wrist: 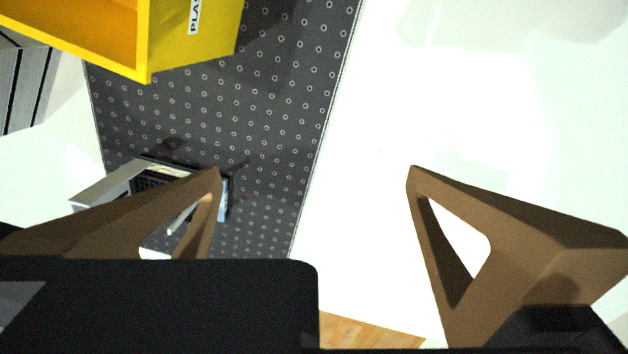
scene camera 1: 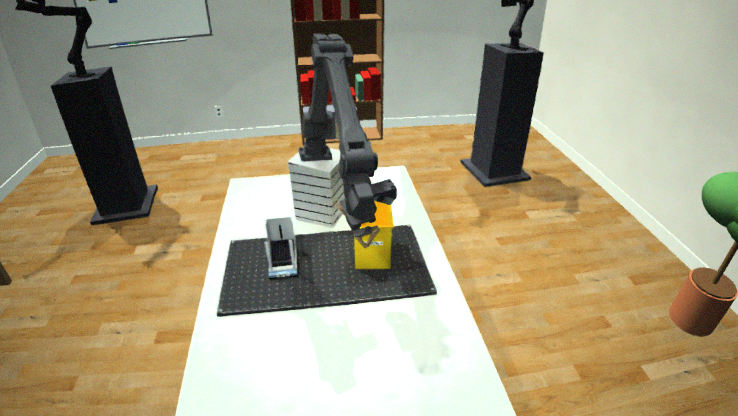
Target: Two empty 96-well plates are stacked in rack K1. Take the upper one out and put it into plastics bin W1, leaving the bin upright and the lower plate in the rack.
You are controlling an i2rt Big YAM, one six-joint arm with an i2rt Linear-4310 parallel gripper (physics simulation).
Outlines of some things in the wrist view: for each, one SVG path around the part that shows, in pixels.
My gripper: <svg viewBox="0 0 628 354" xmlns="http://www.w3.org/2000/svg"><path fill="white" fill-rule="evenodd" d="M628 237L616 228L466 184L418 165L410 165L405 183L405 191L448 348L320 349L319 274L313 265L303 260L291 258L206 259L224 189L219 167L211 166L173 182L14 231L0 242L0 327L4 329L0 333L0 354L628 354L628 349L591 307L591 305L628 276ZM200 200L183 239L170 259L142 259L139 253L142 240ZM429 198L487 238L490 244L490 254L474 278L444 234L429 202Z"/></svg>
A yellow plastics bin W1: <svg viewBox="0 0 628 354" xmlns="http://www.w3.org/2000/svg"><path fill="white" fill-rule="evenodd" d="M0 25L147 85L151 83L151 74L153 72L233 55L244 0L0 0Z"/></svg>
A black 96-well plate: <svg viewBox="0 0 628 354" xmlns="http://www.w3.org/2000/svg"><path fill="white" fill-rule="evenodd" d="M199 203L184 219L183 223L190 224ZM131 195L180 178L145 169L129 180Z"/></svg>
